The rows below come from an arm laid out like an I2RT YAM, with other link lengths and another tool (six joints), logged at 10 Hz.
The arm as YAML. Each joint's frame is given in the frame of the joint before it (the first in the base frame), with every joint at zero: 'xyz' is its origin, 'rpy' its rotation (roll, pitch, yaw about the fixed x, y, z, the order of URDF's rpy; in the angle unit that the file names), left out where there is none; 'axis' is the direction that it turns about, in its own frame. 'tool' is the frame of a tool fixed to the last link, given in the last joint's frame.
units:
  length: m
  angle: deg
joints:
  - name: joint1
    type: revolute
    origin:
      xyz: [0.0, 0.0, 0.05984]
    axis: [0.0, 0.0, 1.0]
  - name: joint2
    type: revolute
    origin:
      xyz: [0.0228, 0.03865, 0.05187]
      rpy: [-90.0, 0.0, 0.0]
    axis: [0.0, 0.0, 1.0]
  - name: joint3
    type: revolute
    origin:
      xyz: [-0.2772, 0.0, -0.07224]
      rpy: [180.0, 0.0, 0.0]
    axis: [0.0, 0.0, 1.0]
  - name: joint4
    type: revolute
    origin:
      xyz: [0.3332, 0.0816, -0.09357]
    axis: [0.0, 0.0, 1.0]
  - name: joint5
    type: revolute
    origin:
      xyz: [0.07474, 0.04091, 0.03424]
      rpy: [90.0, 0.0, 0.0]
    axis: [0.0, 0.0, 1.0]
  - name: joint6
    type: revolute
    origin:
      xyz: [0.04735, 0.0, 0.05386]
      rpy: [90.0, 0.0, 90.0]
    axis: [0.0, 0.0, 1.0]
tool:
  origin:
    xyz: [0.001, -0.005, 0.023]
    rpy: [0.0, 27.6, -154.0]
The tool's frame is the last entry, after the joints.
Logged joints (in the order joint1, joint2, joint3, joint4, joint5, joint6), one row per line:
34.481 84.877 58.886 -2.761 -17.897 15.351
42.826 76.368 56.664 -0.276 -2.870 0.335
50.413 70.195 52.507 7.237 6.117 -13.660
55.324 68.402 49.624 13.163 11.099 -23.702
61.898 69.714 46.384 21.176 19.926 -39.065
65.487 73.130 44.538 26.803 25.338 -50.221
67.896 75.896 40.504 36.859 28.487 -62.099
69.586 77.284 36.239 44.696 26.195 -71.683
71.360 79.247 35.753 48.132 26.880 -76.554
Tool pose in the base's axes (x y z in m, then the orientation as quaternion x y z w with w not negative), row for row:
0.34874 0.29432 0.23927 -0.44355 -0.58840 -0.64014 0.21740
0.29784 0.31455 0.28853 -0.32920 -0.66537 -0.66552 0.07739
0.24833 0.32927 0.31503 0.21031 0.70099 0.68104 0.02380
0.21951 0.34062 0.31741 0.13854 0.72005 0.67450 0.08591
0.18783 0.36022 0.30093 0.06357 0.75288 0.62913 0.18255
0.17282 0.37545 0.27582 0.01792 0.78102 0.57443 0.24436
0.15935 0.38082 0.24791 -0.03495 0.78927 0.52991 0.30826
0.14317 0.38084 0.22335 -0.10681 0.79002 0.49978 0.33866
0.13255 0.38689 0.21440 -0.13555 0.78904 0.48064 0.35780
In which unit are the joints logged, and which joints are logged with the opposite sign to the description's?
The joints are logged in degrees. Opposite sign: none.
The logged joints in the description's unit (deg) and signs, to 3 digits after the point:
34.481 84.877 58.886 -2.761 -17.897 15.351
42.826 76.368 56.664 -0.276 -2.870 0.335
50.413 70.195 52.507 7.237 6.117 -13.660
55.324 68.402 49.624 13.163 11.099 -23.702
61.898 69.714 46.384 21.176 19.926 -39.065
65.487 73.130 44.538 26.803 25.338 -50.221
67.896 75.896 40.504 36.859 28.487 -62.099
69.586 77.284 36.239 44.696 26.195 -71.683
71.360 79.247 35.753 48.132 26.880 -76.554

